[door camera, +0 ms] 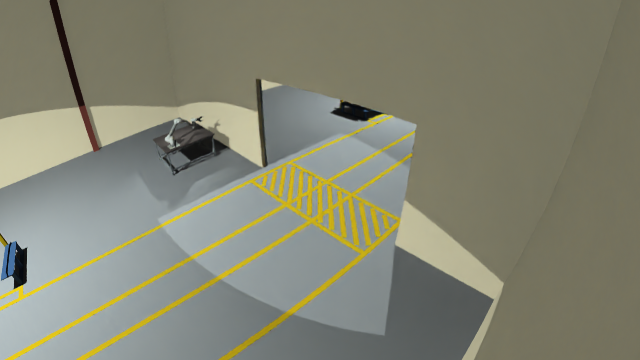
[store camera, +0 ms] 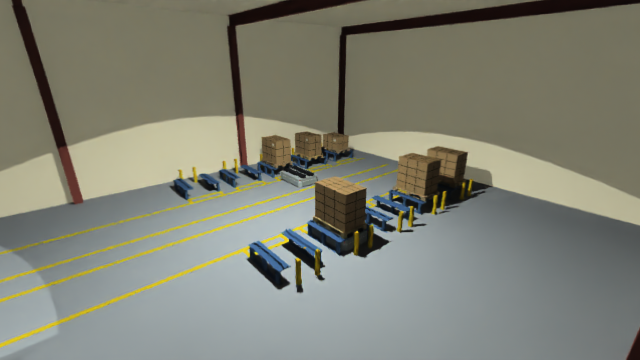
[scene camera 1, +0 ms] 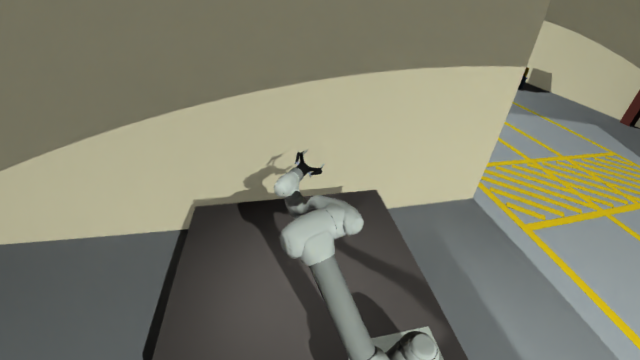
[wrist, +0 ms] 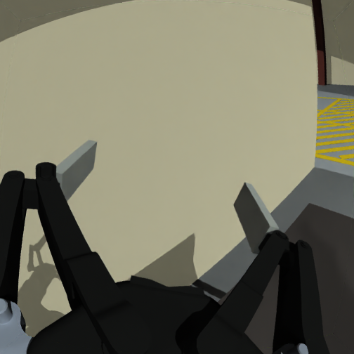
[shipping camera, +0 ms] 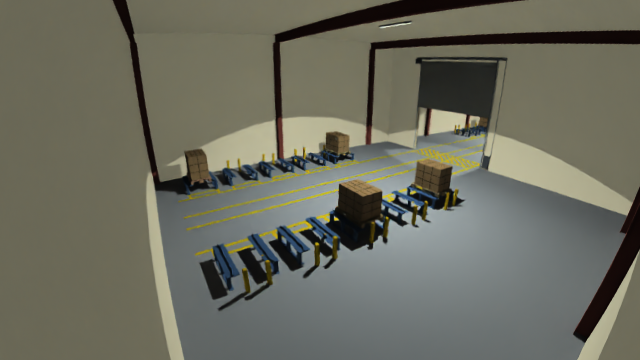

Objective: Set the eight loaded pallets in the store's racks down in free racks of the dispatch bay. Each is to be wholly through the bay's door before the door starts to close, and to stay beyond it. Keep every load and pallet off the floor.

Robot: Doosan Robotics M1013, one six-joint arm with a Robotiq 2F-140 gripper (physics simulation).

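Pixels of known places: gripper, between the fingertips: (door camera: 203, 118) (scene camera 1: 315, 157); arm's base, origin of its link: (door camera: 173, 145).
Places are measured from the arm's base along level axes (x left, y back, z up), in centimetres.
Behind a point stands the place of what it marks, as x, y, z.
Observation:
In the store view several loaded pallets stand in blue racks: three at the back left (store camera: 276, 151) @(-565.8, 904.4, 27.6) (store camera: 308, 145) @(-559.1, 1071.1, 24.6) (store camera: 336, 142) @(-547.9, 1237.9, 12.1), two at the right (store camera: 418, 175) @(-12.6, 1029.2, 34.7) (store camera: 447, 165) @(-0.4, 1199.8, 31.7) and a nearer one (store camera: 340, 205) @(-24.3, 687.6, 40.4). A low grey carrier (store camera: 299, 176) @(-420.9, 898.8, -40.3) with dark top bars stands bare before the back left racks. Grey bodywork (store camera: 358, 242) shows beneath the nearer pallet. In the shipping view, loaded pallets (shipping camera: 196, 165) @(-740.7, -1350.4, 30.2) (shipping camera: 337, 143) @(-697.5, -697.9, 20.4) (shipping camera: 360, 200) @(-158.0, -1080.7, 33.4) (shipping camera: 433, 176) @(-148.9, -740.7, 25.3) stand in dispatch racks. The door panel (shipping camera: 457, 87) @(-390.7, -165.7, 302.7) hangs above an open gap. My gripper (wrist: 169, 175) (scene camera 1: 314, 159) @(12.0, -121.1, 36.8) is open and empty beyond the table's edge.
Bare racks (shipping camera: 225, 260) @(-222.0, -1427.2, -40.3) (shipping camera: 262, 252) @(-202.0, -1344.6, -40.4) (store camera: 267, 255) @(-77.3, 510.6, -40.4) stand in both rooms, with yellow posts (shipping camera: 317, 254) (store camera: 298, 272) behind some. A hatched yellow zone (door camera: 325, 200) @(-426.3, -159.9, -75.3) marks the doorway. My arm stands on a dark table (scene camera 1: 240, 300) @(68.4, -50.4, -0.3) beside the wall.

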